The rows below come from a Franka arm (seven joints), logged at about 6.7 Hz.
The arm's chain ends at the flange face. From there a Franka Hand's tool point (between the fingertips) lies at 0.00 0.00 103.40 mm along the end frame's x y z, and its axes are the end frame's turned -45 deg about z.
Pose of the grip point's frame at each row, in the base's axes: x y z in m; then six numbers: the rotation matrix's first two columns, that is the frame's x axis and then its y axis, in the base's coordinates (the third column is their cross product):
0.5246, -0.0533, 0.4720, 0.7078, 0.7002, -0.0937, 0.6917, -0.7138, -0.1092
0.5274, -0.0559, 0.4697, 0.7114, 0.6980, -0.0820, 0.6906, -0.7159, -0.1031
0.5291, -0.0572, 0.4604, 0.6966, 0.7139, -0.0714, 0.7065, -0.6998, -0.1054
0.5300, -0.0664, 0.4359, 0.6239, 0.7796, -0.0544, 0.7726, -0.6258, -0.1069
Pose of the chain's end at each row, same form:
0.5394, -0.0546, 0.5743, 0.9896, -0.0096, -0.1435, -0.0114, -0.9998, -0.0110
0.5409, -0.0576, 0.5722, 0.9914, -0.0127, -0.1309, -0.0147, -0.9998, -0.0149
0.5420, -0.0596, 0.5630, 0.9921, 0.0100, -0.1250, 0.0070, -0.9996, -0.0240
0.5421, -0.0690, 0.5386, 0.9875, 0.1088, -0.1141, 0.1051, -0.9938, -0.0371

